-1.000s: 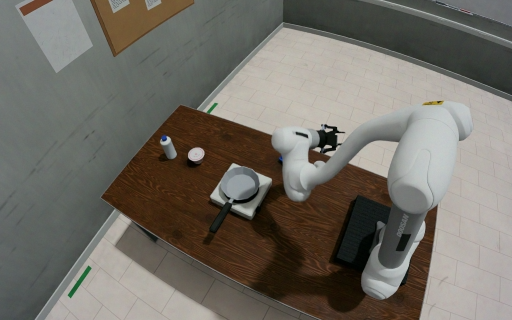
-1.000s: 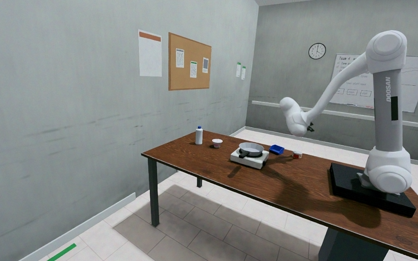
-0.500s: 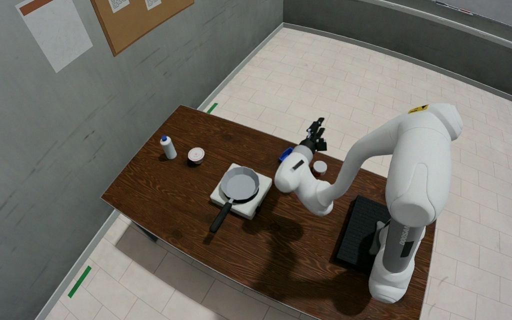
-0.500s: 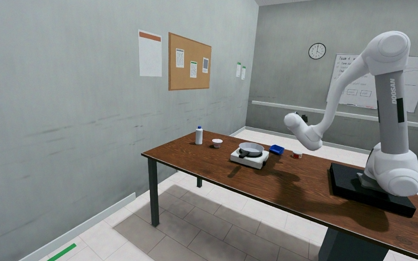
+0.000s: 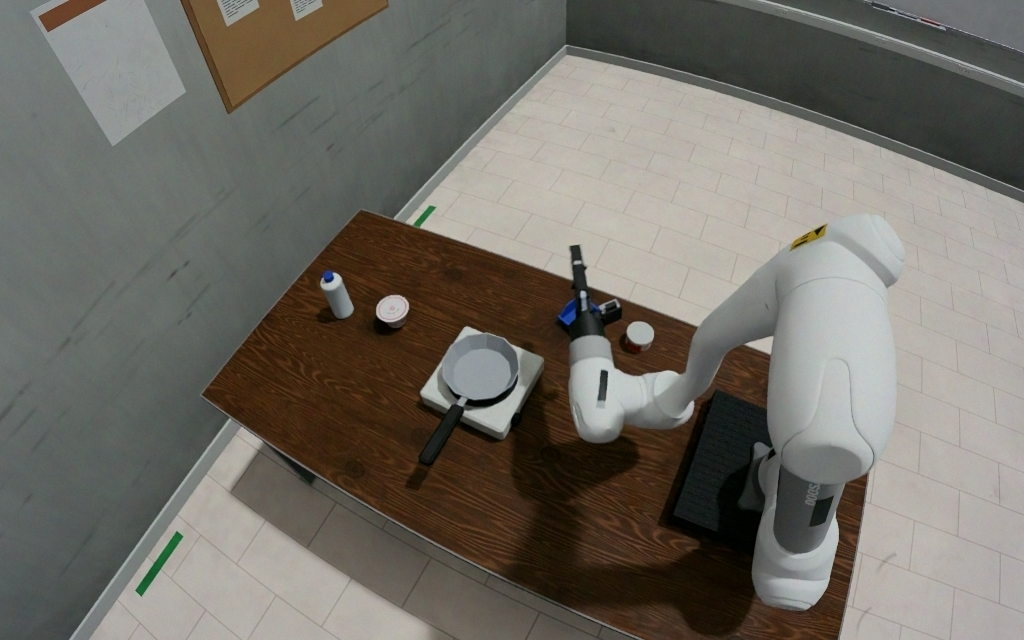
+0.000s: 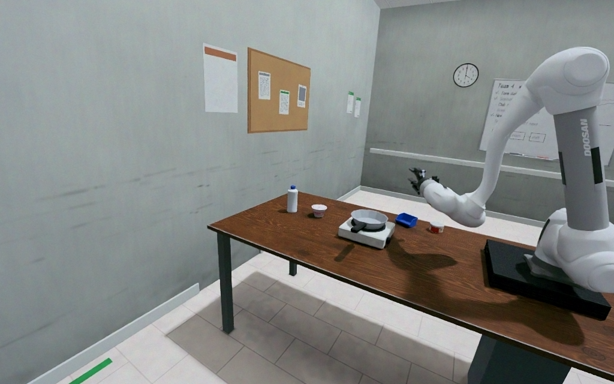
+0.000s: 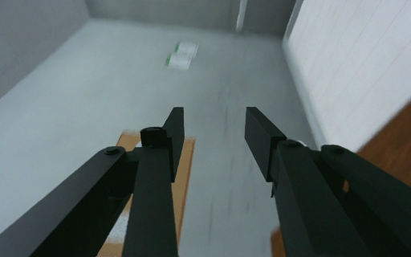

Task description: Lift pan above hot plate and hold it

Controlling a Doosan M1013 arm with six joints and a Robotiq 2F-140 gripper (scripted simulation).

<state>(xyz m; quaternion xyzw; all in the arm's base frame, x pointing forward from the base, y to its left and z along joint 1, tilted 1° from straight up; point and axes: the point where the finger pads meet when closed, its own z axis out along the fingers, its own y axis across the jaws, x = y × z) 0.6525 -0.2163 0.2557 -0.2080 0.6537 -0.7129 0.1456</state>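
Now: hand 29 cm to the right of the grey pan, 22 cm above it and 15 cm short of it. The rest, counted from my hand: blue bin: 30 cm below, 8 cm to the right, 1 cm behind; then hot plate: 29 cm below, 22 cm to the left, 13 cm ahead; then white cup: 49 cm ahead, 29 cm below, 14 cm to the left.
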